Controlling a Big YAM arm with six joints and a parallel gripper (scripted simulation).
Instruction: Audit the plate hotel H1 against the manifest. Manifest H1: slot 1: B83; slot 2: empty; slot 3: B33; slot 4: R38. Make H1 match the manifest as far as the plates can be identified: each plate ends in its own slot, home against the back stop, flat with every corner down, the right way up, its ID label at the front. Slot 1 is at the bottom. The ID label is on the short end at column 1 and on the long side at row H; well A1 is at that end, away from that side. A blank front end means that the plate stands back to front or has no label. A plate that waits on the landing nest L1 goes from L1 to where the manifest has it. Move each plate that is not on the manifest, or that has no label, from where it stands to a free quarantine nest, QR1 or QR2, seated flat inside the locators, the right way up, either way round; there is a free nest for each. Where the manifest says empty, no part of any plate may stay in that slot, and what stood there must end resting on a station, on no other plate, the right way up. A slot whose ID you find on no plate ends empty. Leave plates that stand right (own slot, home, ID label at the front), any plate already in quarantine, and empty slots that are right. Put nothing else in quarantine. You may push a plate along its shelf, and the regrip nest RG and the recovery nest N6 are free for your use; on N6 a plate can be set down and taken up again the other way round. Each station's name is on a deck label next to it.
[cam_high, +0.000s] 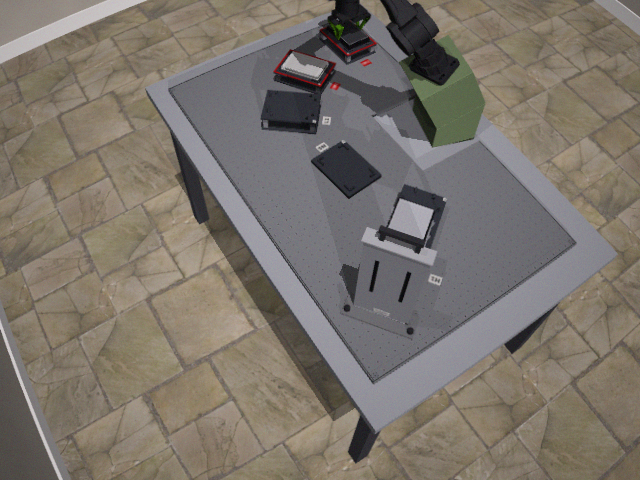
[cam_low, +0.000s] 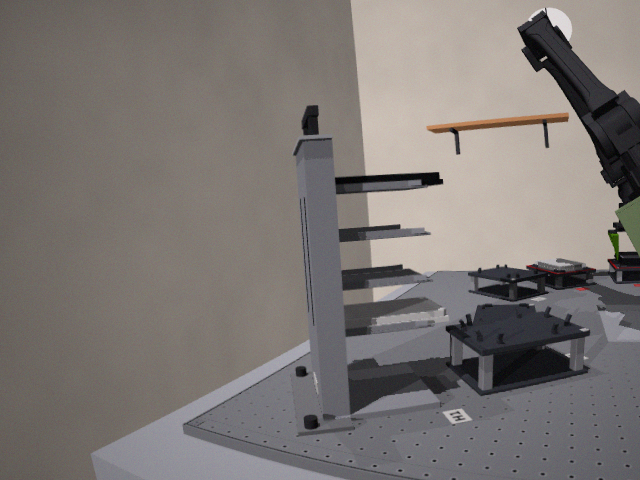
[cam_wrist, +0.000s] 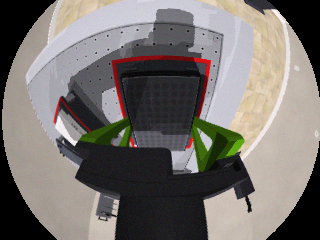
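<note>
Right now my hand is 2 cm above the red-edged nest. Also, from my hand: deck label N6 (39 cm ahead, 25 cm to the left, 6 cm below); then H1 deck label (76 cm to the left, 50 cm ahead, 6 cm below); then landing nest L1 (37 cm ahead, 11 cm to the left, 1 cm below).
</note>
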